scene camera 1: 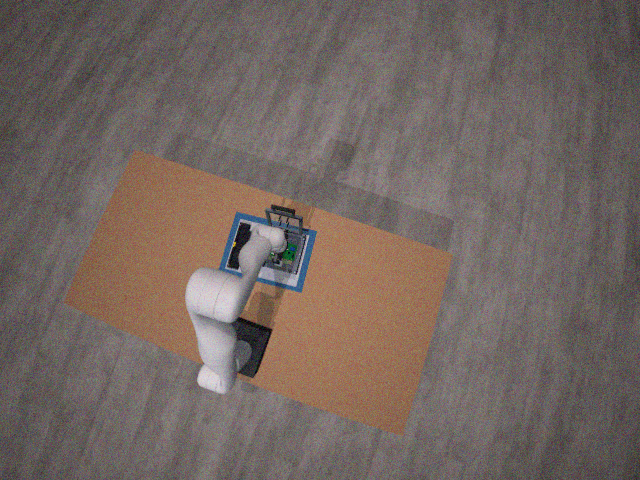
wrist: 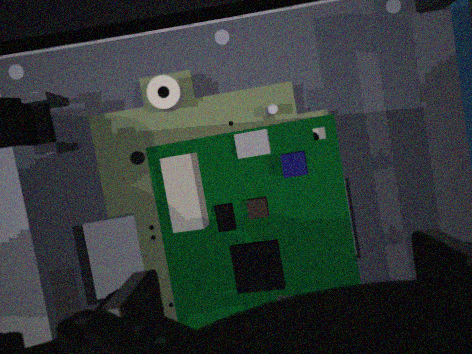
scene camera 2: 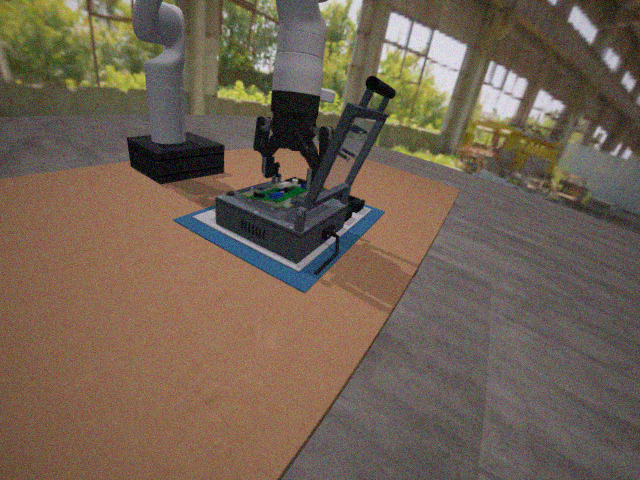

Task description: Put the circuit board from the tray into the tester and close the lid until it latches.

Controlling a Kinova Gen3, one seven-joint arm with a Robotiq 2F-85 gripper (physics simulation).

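Frame: origin at the arm's base, x ahead, y left, z up, level; metres.
Seen in the pictures: gripper, fingertip midpoint: (wrist: 285, 279) (scene camera 2: 288, 183); arm's base at its link origin: (scene camera 1: 240, 351) (scene camera 2: 169, 140).
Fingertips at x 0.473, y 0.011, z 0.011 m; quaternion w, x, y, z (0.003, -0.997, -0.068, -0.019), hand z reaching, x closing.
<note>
Offsets run from my fingertips to a thing's top centre. "spot": to the spot under its first point. Level surfaces: height alone.
The green circuit board {dx -0.008, dy -0.004, dz -0.005 m} (scene camera 1: 290, 251) (scene camera 2: 279, 192) (wrist: 310, 225) lies flat on the tester's pale olive plate {dx -0.019, dy +0.012, dz -0.015 m} (wrist: 125, 185); its right edge reaches past the plate. Whether it is seated cannot be told. The grey tester (scene camera 2: 263, 229) (wrist: 280, 45) has its lid (scene camera 2: 330, 155) standing open, leaning back, with a black handle {dx +0.122, dy +0.028, dz +0.179 m} (scene camera 2: 381, 86) on top. My gripper (scene camera 2: 290, 173) is open and empty, low over the board, one finger close to the lid frame. In the wrist view, the near end of the board is hidden by the gripper. A separate tray is not identifiable.
The tester stands on a blue-edged mat {dz -0.094 m} (scene camera 1: 309, 258) (scene camera 2: 248, 254) on the orange-brown table. A black clip {spot: dx -0.088, dy +0.055, dz -0.009 m} (wrist: 25, 120) stands beside the plate. A black cable {spot: dx +0.116, dy +0.016, dz -0.083 m} (scene camera 2: 337, 248) hangs from the tester. A dark bumpy object {spot: dx -0.063, dy +0.203, dz -0.068 m} (scene camera 1: 240, 245) lies beside it. The arm's black base block (scene camera 2: 175, 162) stands behind.
</note>
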